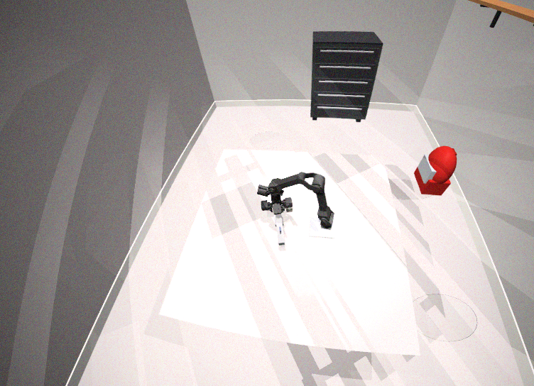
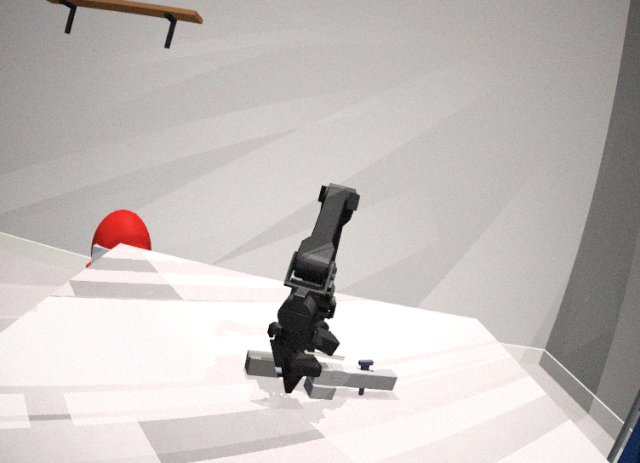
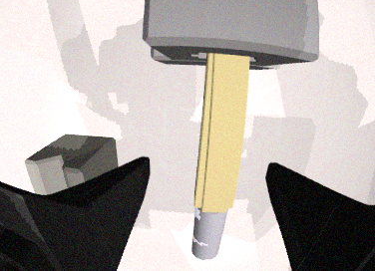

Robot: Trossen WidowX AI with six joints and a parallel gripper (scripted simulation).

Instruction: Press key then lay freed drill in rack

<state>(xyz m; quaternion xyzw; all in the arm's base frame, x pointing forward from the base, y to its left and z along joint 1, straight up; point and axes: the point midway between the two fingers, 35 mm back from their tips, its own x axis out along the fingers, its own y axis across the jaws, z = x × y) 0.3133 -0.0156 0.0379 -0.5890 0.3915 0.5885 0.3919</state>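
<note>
My gripper tip is 2 cm past the drill, 4 cm to the right of it and 3 cm below it. Round my gripper tip: grey housing block: 5 cm behind, 13 cm to the left, 2 cm above; then grey rack: 6 cm behind, 5 cm to the right; then blue key: 7 cm behind, 15 cm to the left, 4 cm above.
</note>
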